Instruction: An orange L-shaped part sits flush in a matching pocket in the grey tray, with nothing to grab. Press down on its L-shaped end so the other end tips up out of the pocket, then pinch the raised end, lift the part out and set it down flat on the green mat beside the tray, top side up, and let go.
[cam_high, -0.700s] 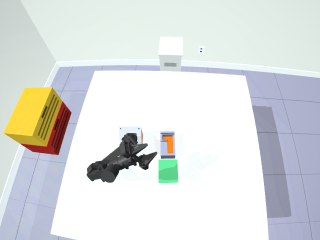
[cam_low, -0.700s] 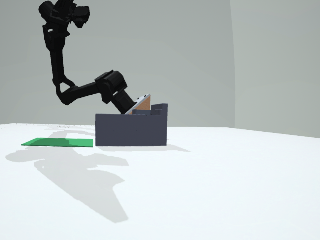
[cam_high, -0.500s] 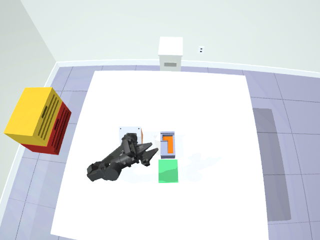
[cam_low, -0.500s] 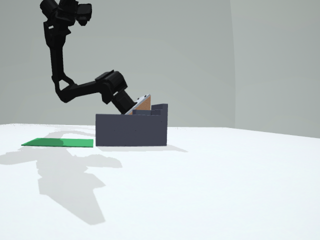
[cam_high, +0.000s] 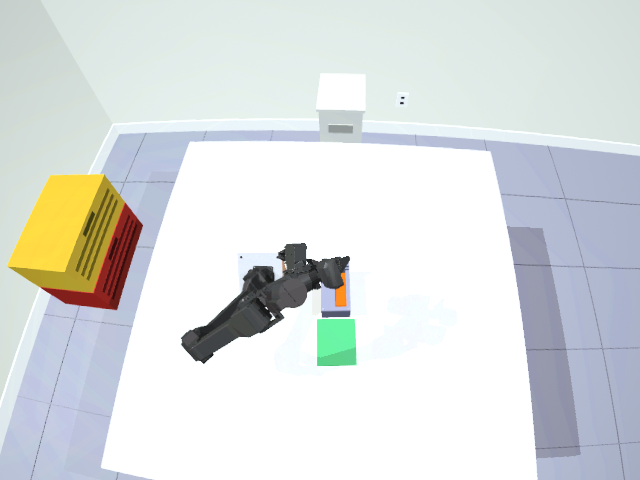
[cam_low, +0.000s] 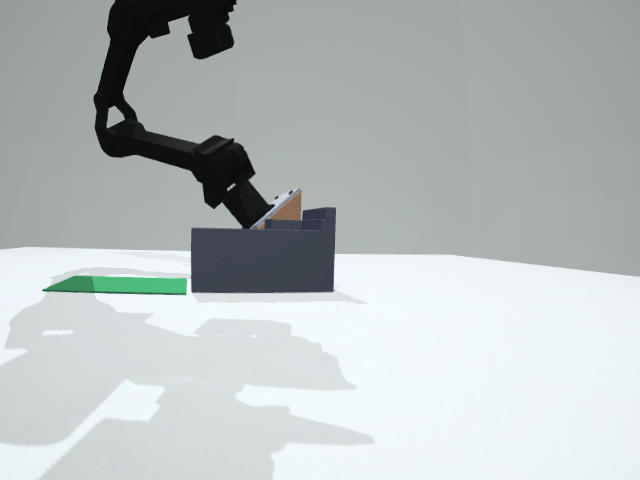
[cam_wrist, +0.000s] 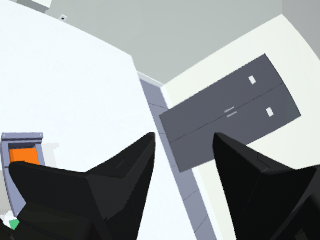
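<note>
Right now the orange L-shaped part is 320 mm below my gripper tip, 60 mm to the left of it and 20 mm behind it. Also, from my gripper tip: green mat 380 mm below, 110 mm to the right, 20 mm behind.
</note>
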